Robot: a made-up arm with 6 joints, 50 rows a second.
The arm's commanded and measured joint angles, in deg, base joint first. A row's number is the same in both.
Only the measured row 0 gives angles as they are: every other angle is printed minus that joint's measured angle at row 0.
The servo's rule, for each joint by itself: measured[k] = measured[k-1] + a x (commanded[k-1-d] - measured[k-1]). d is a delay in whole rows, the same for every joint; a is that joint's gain. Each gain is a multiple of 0.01, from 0.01 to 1. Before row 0 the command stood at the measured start. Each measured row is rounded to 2 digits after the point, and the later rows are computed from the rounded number. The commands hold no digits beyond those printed.
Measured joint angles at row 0:
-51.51 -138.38 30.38 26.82 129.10 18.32
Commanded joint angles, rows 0 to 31:
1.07 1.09 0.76 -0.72 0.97 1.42
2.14 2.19 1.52 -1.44 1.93 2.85
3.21 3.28 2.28 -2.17 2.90 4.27
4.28 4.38 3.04 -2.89 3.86 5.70
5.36 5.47 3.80 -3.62 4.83 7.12
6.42 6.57 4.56 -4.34 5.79 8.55
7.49 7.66 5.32 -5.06 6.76 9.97
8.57 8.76 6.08 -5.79 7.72 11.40
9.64 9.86 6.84 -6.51 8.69 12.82
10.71 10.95 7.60 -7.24 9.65 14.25
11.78 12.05 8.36 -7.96 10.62 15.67
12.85 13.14 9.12 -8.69 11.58 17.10
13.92 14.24 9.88 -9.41 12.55 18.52
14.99 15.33 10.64 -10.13 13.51 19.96
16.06 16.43 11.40 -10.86 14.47 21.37
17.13 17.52 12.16 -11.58 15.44 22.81
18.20 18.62 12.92 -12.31 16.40 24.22
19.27 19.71 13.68 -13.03 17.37 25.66
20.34 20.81 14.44 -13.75 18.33 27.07
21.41 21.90 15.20 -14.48 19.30 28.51
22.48 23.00 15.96 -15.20 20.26 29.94
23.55 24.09 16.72 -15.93 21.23 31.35
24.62 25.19 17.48 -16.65 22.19 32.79
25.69 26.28 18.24 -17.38 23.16 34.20
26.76 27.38 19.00 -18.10 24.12 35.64
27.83 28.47 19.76 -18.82 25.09 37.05
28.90 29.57 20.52 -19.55 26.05 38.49
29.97 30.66 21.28 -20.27 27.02 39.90
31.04 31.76 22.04 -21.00 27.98 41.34
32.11 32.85 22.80 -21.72 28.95 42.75
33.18 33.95 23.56 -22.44 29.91 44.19
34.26 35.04 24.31 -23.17 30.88 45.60
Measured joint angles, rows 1 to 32:
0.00 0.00 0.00 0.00 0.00 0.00
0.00 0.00 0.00 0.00 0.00 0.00
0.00 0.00 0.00 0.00 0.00 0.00
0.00 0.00 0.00 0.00 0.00 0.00
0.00 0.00 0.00 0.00 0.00 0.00
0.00 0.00 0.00 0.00 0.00 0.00
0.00 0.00 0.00 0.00 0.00 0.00
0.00 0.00 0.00 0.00 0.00 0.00
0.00 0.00 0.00 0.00 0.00 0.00
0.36 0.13 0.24 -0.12 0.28 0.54
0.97 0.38 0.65 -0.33 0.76 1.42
1.73 0.73 1.17 -0.62 1.38 2.50
2.60 1.17 1.77 -0.98 2.10 3.72
3.54 1.69 2.42 -1.40 2.89 5.01
4.52 2.28 3.10 -1.87 3.73 6.36
5.53 2.93 3.81 -2.38 4.61 7.73
6.56 3.63 4.54 -2.93 5.51 9.12
7.61 4.38 5.28 -3.50 6.43 10.53
8.66 5.17 6.02 -4.10 7.36 11.94
9.72 6.00 6.77 -4.72 8.31 13.36
10.78 6.86 7.52 -5.36 9.26 14.78
11.85 7.75 8.28 -6.01 10.21 16.20
12.92 8.66 9.04 -6.67 11.17 17.63
13.99 9.59 9.80 -7.34 12.13 19.05
15.06 10.54 10.56 -8.02 13.09 20.48
16.13 11.51 11.32 -8.71 14.05 21.90
17.20 12.49 12.08 -9.40 15.01 23.33
18.27 13.49 12.84 -10.10 15.97 24.75
19.34 14.50 13.60 -10.80 16.94 26.18
20.41 15.52 14.36 -11.50 17.90 27.61
21.48 16.55 15.12 -12.21 18.87 29.03
22.55 17.59 15.88 -12.92 19.83 30.46
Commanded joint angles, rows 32 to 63:
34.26 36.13 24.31 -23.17 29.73 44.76
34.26 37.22 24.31 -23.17 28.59 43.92
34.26 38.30 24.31 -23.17 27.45 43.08
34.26 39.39 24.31 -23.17 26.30 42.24
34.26 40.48 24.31 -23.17 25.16 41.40
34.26 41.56 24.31 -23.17 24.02 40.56
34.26 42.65 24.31 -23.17 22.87 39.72
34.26 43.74 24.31 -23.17 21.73 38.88
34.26 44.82 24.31 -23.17 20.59 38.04
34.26 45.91 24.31 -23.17 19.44 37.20
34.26 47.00 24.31 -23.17 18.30 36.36
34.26 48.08 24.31 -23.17 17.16 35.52
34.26 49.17 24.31 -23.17 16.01 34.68
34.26 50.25 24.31 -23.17 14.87 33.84
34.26 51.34 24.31 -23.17 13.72 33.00
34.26 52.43 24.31 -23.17 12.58 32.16
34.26 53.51 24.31 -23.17 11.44 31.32
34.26 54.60 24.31 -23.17 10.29 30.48
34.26 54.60 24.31 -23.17 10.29 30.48
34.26 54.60 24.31 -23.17 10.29 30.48
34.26 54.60 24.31 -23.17 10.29 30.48
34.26 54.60 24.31 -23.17 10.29 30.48
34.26 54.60 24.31 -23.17 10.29 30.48
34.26 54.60 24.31 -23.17 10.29 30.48
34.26 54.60 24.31 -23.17 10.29 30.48
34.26 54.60 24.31 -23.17 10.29 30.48
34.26 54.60 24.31 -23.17 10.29 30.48
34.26 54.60 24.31 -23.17 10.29 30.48
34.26 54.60 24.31 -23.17 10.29 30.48
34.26 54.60 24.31 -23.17 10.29 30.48
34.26 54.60 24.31 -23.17 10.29 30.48
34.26 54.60 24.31 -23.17 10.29 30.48
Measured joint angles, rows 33 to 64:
23.62 18.63 16.64 -13.63 20.80 31.88
24.69 19.68 17.40 -14.35 21.76 33.31
25.76 20.73 18.16 -15.07 22.73 34.73
26.83 21.79 18.92 -15.79 23.69 36.16
27.90 22.85 19.68 -16.51 24.66 37.58
28.97 23.92 20.44 -17.23 25.62 39.01
30.04 24.99 21.20 -17.95 26.59 40.43
31.11 26.07 21.96 -18.67 27.55 41.86
32.18 27.15 22.71 -19.39 28.52 43.28
32.89 28.23 23.22 -19.99 28.87 43.84
33.36 29.31 23.57 -20.50 28.79 43.87
33.67 30.39 23.81 -20.93 28.40 43.57
33.87 31.47 23.97 -21.29 27.79 43.06
34.00 32.55 24.08 -21.59 27.03 42.43
34.09 33.63 24.15 -21.84 26.16 41.72
34.15 34.71 24.20 -22.05 25.21 40.96
34.19 35.79 24.24 -22.23 24.20 40.17
34.21 36.87 24.26 -22.38 23.15 39.36
34.23 37.95 24.28 -22.51 22.07 38.54
34.24 39.04 24.29 -22.62 20.98 37.71
34.25 40.12 24.30 -22.71 19.87 36.88
34.25 41.21 24.30 -22.78 18.75 36.04
34.25 42.29 24.30 -22.84 17.62 35.20
34.25 43.38 24.30 -22.89 16.49 34.36
34.25 44.47 24.30 -22.93 15.36 33.52
34.25 45.55 24.30 -22.97 14.22 32.68
34.25 46.64 24.30 -23.00 13.08 31.84
34.25 47.60 24.30 -23.03 12.27 31.32
34.25 48.44 24.30 -23.05 11.70 31.00
34.25 49.18 24.30 -23.07 11.29 30.80
34.25 49.83 24.30 -23.09 11.00 30.68
34.25 50.40 24.30 -23.10 10.79 30.60

